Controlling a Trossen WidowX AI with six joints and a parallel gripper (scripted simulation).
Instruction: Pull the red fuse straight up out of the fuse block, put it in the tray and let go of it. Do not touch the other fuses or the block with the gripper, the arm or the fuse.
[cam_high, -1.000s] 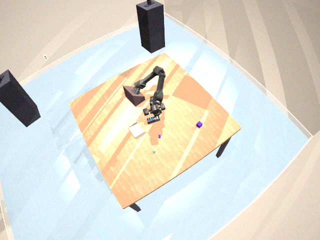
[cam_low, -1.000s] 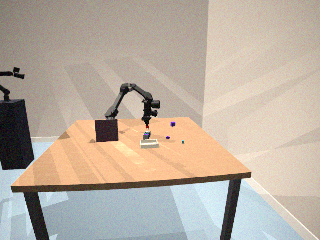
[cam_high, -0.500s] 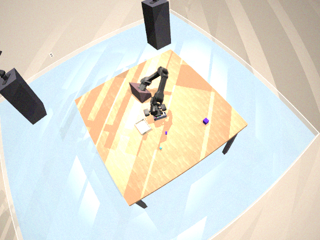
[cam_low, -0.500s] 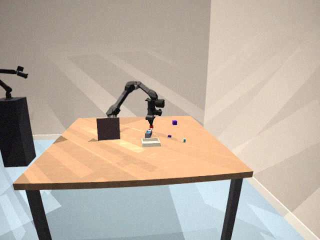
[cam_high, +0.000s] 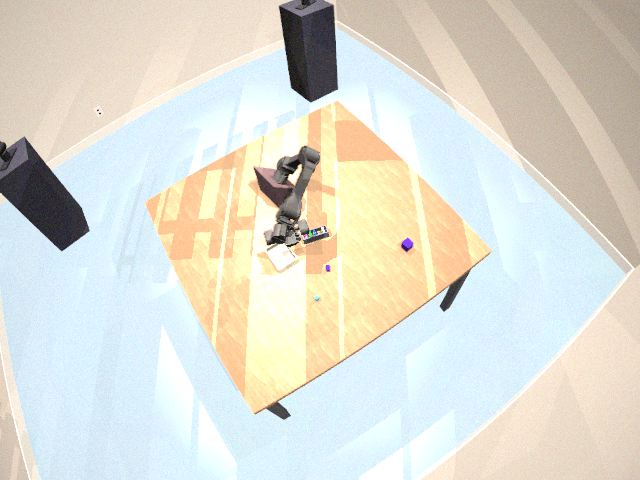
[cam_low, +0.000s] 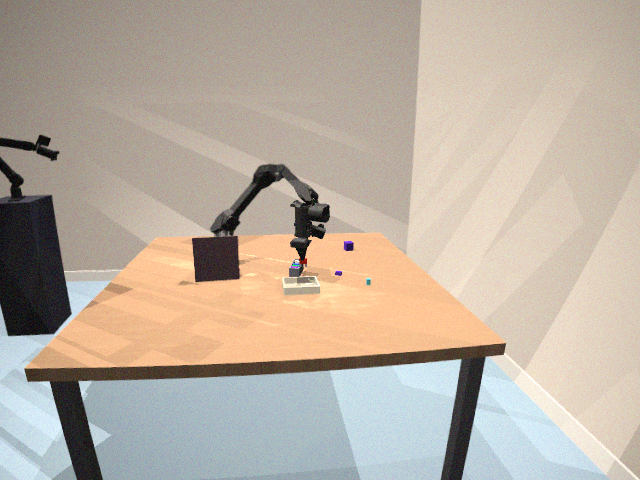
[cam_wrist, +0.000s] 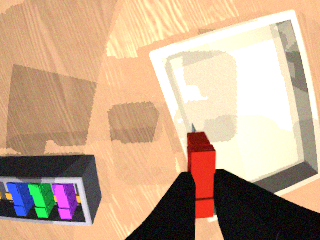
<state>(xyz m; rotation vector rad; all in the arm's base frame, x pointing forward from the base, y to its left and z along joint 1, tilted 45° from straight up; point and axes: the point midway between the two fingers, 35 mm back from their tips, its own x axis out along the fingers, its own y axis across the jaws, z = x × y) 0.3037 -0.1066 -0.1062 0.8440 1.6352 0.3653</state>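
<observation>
Now: gripper tip 10 cm above the white tray, 4 cm to the left of it and 2 cm past it. From my gripper tip the other things lie so: purple fuse: 10 cm to the left, 8 cm below, 2 cm behind; red fuse: 1 cm below; green fuse: 12 cm to the left, 8 cm below, 1 cm behind.
</observation>
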